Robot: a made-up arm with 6 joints.
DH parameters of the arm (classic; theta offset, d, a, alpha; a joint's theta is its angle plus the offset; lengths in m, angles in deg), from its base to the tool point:
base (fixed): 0 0.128 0 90
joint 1: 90 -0.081 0.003 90
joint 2: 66.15 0 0.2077 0
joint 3: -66.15 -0.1 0.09 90
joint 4: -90 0.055 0.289 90
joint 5: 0 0.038 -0.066 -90
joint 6: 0 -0.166 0.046 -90
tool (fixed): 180 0.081 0 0
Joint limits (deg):
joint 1: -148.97..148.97
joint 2: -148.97..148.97
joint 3: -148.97..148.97
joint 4: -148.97..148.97
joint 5: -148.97..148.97
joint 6: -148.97..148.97
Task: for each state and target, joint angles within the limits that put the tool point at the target. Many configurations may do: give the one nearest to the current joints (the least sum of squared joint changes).
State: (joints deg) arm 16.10 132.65 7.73 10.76 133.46 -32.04
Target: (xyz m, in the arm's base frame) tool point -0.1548 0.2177 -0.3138
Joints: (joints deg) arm 66.38 122.56 -21.40 -31.65 115.55 -36.04
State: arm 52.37 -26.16 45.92 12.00 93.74 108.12
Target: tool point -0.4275 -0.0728 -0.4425
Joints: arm 88.50 -36.77 42.35 18.82 111.84 108.79
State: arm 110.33 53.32 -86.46 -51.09 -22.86 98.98
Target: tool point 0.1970 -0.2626 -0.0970
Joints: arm 107.29 57.68 -76.57 -43.52 26.46 89.93
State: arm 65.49 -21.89 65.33 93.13 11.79 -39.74
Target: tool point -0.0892 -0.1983 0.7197
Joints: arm 14.02 -39.61 53.54 114.61 27.34 -38.40
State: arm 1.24 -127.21 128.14 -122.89 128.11 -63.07
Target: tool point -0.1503 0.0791 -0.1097
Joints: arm -21.09 -148.66 91.79 -91.94 112.20 -55.89
